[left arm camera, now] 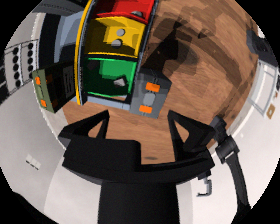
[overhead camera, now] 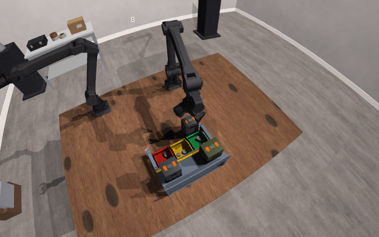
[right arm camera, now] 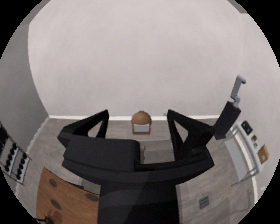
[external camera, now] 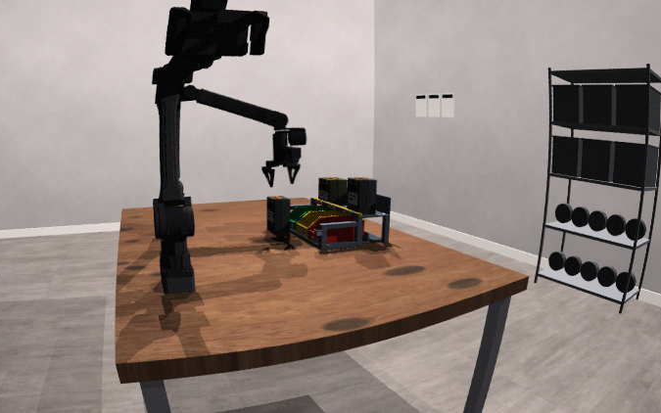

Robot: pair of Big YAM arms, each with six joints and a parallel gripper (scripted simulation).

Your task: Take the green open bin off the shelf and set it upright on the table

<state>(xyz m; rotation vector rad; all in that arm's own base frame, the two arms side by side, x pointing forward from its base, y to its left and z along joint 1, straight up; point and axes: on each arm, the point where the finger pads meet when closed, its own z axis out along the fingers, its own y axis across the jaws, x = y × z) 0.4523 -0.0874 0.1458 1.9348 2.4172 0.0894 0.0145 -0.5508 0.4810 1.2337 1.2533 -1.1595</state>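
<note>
Now: left hand 120 mm above the black box, 20 mm past it and 10 mm to the left of it. From my left hand the other things lie so: olive lidded box 220 mm ahead, 30 mm below; yellow bin 140 mm below, 130 mm ahead, 120 mm to the right; green open bin 140 mm below, 120 mm ahead, 10 mm to the right.
</note>
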